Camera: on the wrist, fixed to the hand. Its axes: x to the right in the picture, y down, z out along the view.
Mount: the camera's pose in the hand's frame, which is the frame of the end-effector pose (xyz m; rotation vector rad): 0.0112 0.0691 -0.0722 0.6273 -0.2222 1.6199
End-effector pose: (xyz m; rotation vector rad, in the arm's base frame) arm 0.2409 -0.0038 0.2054 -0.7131 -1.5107 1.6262
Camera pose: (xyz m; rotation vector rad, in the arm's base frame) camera 0.2831 0.0461 0.1290 1.2189 0.1236 -2.4868
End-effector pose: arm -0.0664 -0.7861 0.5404 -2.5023 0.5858 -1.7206
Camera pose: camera -0.1478 -0.8415 0.5605 -0.9786 1.2270 -0.7087
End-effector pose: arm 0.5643 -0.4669 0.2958 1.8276 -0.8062 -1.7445
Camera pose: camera 0.6305 -0.5275 0.3412 0.5658 -2.1873 -0.5592
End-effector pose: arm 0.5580 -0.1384 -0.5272 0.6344 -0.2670 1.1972
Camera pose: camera 0.4886 -0.0721 -0.5573 1.1426 -0.6558 2.8320
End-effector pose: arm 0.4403 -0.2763 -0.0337 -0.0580 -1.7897 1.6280
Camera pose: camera 0.4406 -0.1950 -0.0928 0.9305 0.7727 -2.2668
